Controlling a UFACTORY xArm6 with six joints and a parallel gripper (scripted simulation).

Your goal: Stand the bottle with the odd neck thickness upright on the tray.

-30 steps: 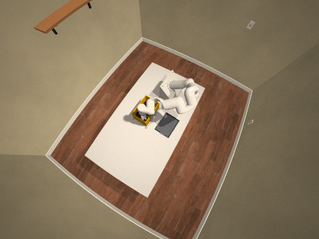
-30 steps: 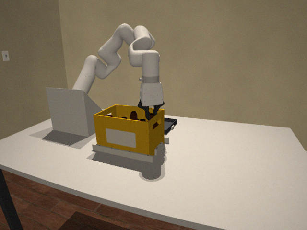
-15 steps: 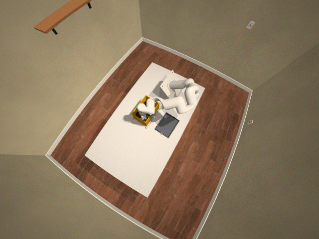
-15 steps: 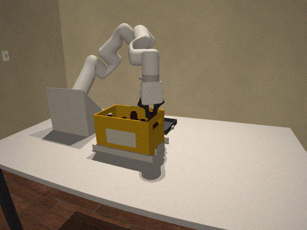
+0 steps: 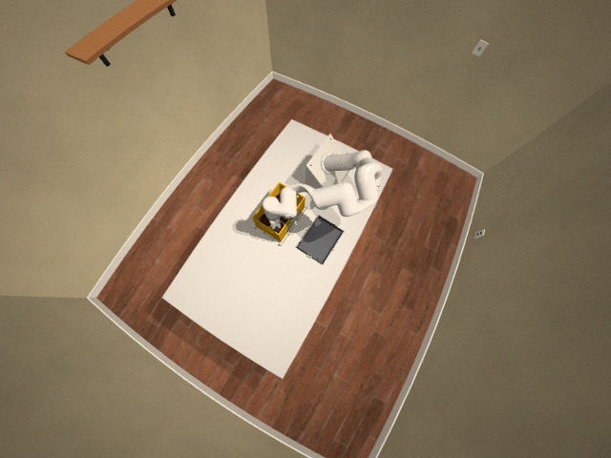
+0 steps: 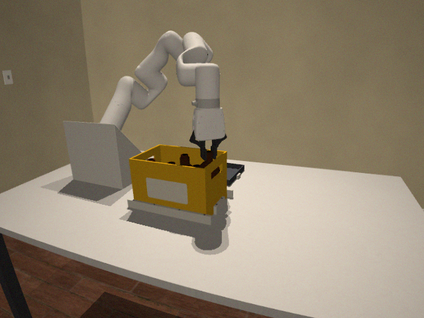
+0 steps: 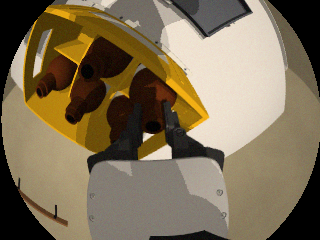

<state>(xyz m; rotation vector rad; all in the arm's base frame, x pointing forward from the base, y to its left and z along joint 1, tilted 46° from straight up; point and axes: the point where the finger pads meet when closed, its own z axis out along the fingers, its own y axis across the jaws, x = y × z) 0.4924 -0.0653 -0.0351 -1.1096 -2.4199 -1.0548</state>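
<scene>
Right now the glass bottle is 10 mm behind my hand, 90 mm to the right of it and 90 mm below it. Round my hand: yellow crate 90 mm behind, 40 mm to the right, 90 mm below; dark grey tray 90 mm behind, 250 mm to the left, 170 mm below.
</scene>
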